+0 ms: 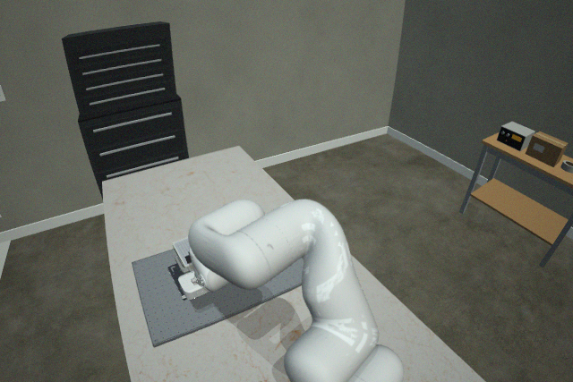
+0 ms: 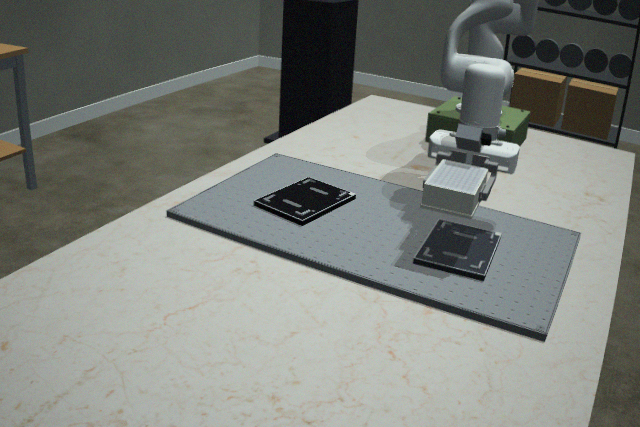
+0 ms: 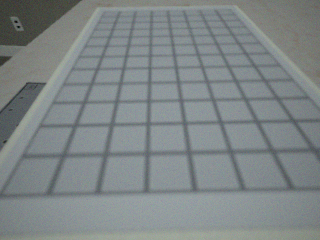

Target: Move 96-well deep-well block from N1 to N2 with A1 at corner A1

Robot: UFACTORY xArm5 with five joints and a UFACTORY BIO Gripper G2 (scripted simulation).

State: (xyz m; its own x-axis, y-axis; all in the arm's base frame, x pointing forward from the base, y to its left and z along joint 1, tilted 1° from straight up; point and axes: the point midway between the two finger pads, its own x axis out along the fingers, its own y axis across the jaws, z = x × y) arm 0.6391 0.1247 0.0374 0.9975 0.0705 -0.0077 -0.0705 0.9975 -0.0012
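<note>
The plate nest N2 lies 100 mm below my hand, 20 mm to the left of it and 10 mm ahead of it. Also, from my hand: white 96-well deep-well block: 10 mm ahead; then black plate nest N1: 290 mm to the right, 100 mm below, 10 mm behind.
</note>
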